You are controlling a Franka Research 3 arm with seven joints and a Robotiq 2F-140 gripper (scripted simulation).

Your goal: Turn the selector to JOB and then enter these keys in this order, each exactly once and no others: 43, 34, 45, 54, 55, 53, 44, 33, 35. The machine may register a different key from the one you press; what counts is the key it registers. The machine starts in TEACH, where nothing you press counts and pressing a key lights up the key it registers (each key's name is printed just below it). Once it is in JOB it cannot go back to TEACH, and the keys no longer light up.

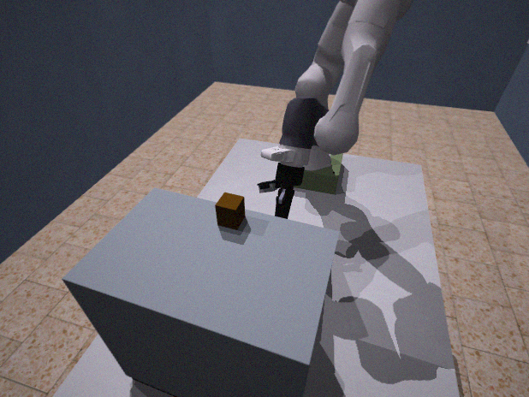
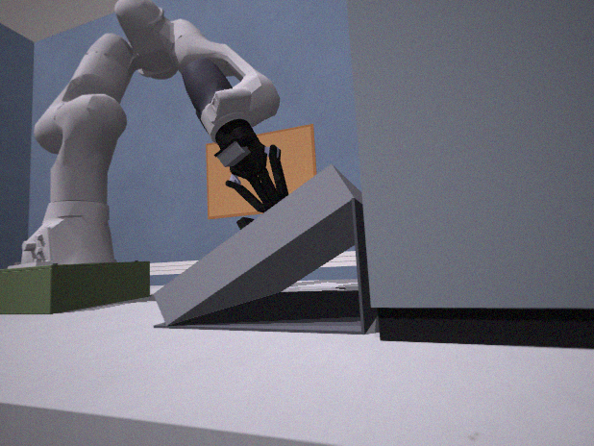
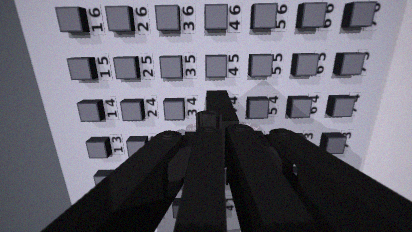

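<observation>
The key 44 lies 20 mm ahead of my hand and 30 mm below it. Also, from my hand: key 34 (50 mm ahead, 20 mm below); then key 54 (10 mm behind, 50 mm below); then key 45 (20 mm ahead, 30 mm to the right, 30 mm below).
</observation>
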